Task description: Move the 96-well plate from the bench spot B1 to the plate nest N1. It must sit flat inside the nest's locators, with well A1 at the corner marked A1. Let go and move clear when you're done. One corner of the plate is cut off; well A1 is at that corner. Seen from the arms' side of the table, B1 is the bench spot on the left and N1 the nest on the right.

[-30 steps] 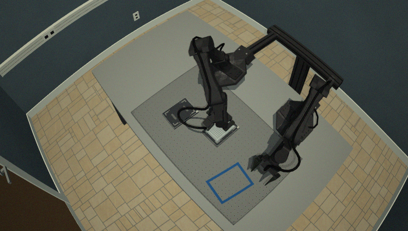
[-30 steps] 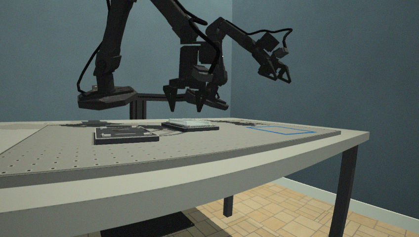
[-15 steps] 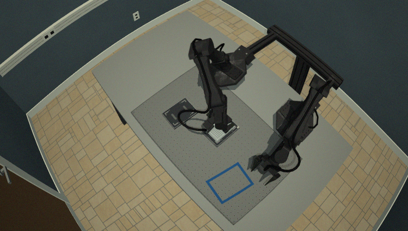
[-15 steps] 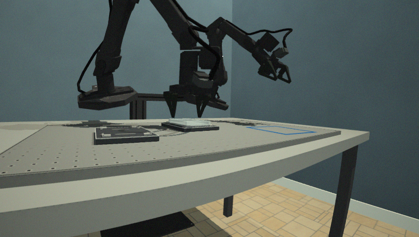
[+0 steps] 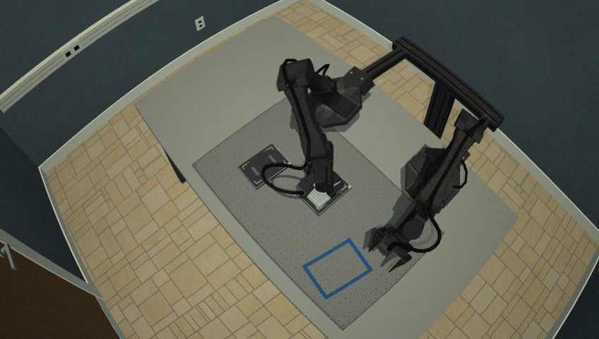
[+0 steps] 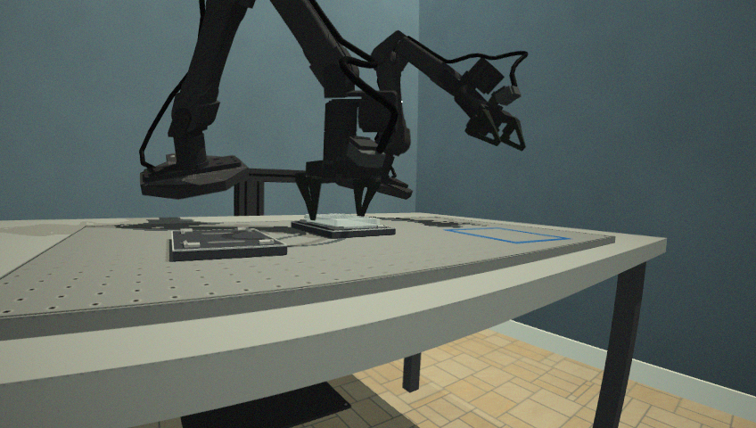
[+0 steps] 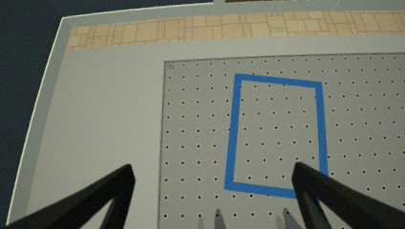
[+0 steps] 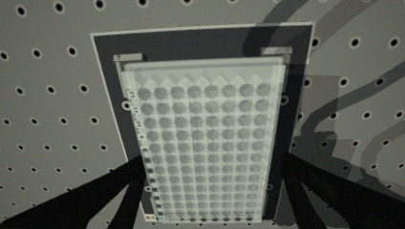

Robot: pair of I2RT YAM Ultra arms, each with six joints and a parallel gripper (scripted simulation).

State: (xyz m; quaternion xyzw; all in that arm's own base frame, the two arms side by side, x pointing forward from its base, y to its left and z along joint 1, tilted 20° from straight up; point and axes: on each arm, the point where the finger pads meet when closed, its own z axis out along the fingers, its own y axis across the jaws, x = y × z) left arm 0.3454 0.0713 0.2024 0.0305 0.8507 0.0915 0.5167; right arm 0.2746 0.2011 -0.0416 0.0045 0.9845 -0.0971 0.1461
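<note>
Right now my right hand is 10 mm above the 96-well plate. Also, from my right hand: A1 label: 70 mm behind, 60 mm to the left, 20 mm below.
</note>
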